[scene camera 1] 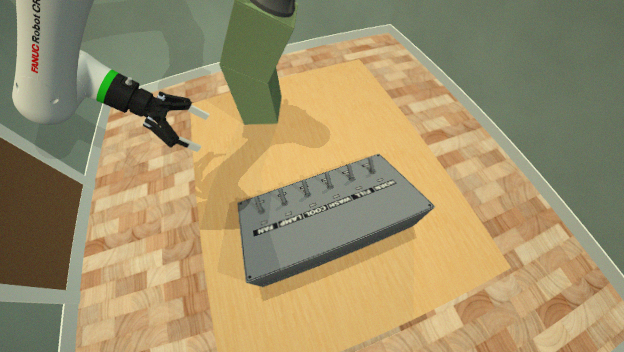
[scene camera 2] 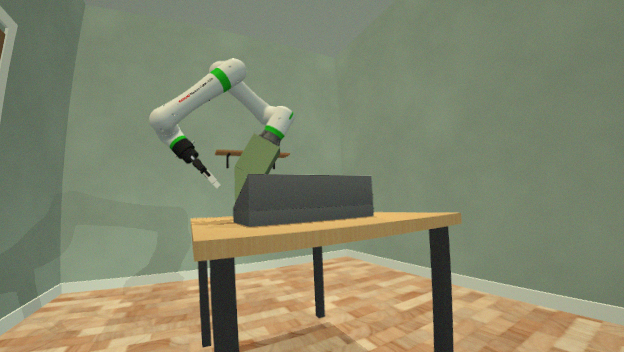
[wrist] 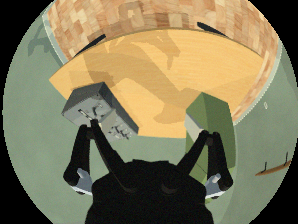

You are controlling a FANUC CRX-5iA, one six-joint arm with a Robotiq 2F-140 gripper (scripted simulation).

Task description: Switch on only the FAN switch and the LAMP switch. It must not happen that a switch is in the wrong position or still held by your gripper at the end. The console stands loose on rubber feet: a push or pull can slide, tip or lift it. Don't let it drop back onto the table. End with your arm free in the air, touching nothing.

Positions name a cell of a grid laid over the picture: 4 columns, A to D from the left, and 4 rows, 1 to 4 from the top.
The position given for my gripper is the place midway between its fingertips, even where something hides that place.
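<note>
My gripper (scene camera 1: B2) (wrist: C3) is visible in scene camera 1 and the wrist view. A grey console (scene camera 1: C3) (scene camera 2: B3) (wrist: B2) is visible in scene camera 1, scene camera 2 and the wrist view.
</note>
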